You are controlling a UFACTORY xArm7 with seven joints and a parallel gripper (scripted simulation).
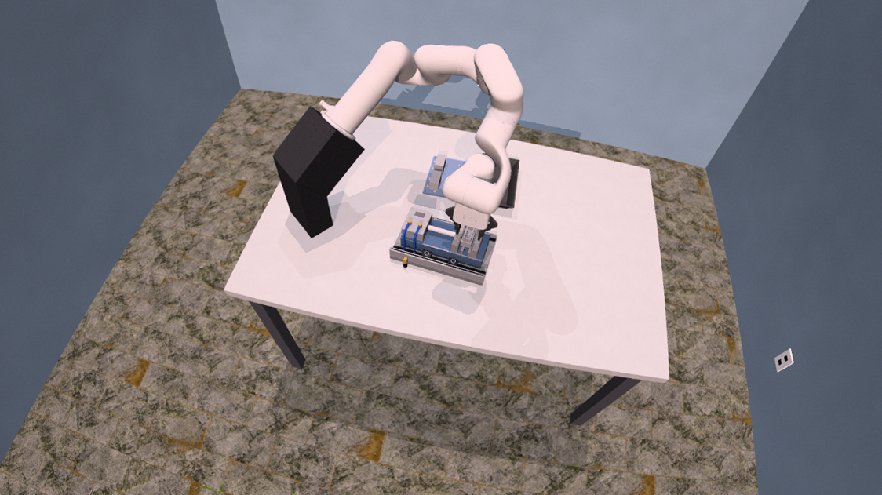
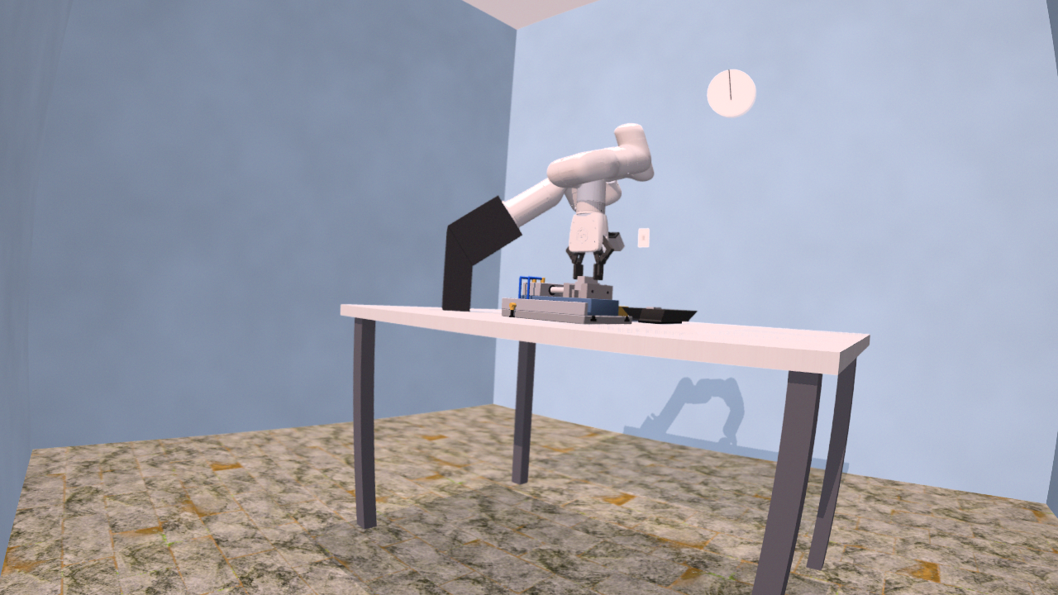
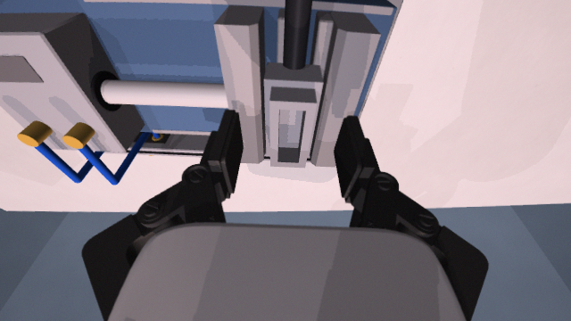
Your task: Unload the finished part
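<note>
Now: hand 8 cm past the white piston rod, 5 cm above it and 1 cm to the left of it. From my hand the other things lie so: grey cylinder block: 16 cm behind, 5 cm below, 2 cm to the right; yellow knob: 15 cm behind, 13 cm to the right, 10 cm below; orange block: 24 cm to the left, 13 cm behind, 10 cm below.
</note>
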